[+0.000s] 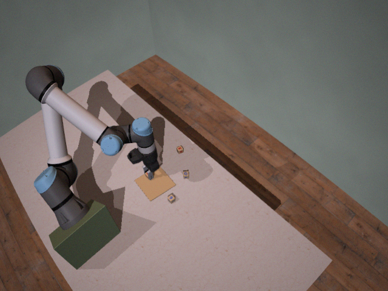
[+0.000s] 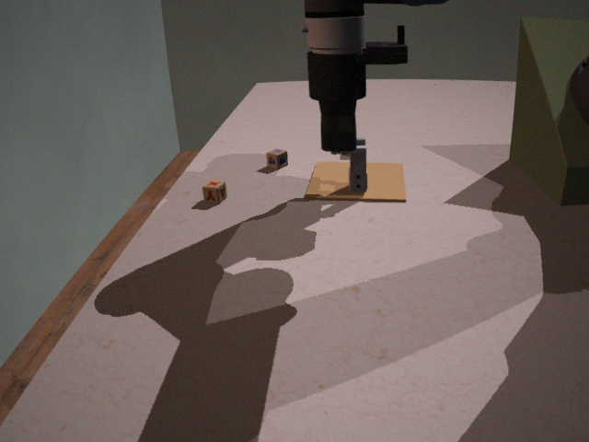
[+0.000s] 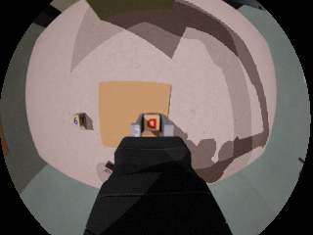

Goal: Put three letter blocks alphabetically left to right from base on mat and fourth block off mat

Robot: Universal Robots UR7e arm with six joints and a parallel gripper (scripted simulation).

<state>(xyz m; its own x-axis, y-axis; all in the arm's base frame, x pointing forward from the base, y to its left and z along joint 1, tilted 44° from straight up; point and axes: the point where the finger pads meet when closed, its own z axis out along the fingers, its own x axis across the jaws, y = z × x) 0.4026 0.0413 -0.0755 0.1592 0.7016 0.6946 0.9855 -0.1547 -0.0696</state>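
My gripper is now 40 mm to the left of the tan mat, 20 mm above it and 10 mm past it.
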